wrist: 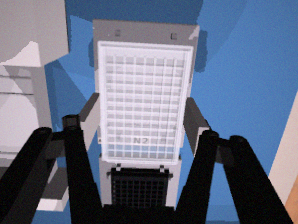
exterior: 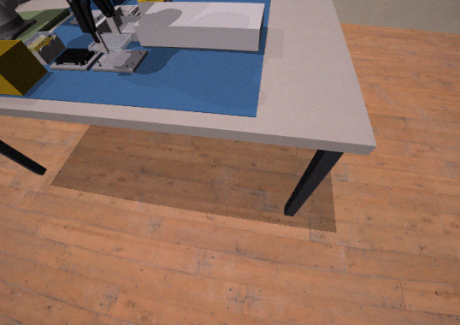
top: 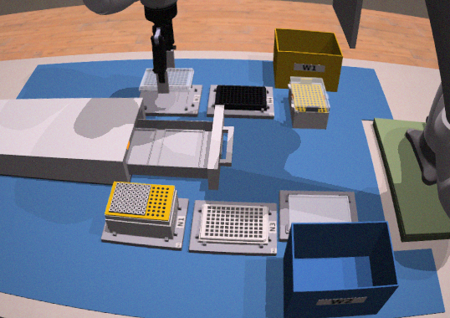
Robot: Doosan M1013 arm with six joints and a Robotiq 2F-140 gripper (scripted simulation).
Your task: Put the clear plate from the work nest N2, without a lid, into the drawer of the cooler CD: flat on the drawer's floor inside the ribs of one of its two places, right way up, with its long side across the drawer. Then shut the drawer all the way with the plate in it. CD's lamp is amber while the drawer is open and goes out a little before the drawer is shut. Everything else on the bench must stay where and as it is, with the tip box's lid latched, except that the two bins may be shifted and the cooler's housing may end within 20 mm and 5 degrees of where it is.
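Right now my hand is 10 mm past the drawer, 190 mm to the right of it and 70 mm above it. From my hand the other things lie so: clear plate (20 mm below); then N2 label (70 mm behind, 80 mm below); then work nest N2 (90 mm below).
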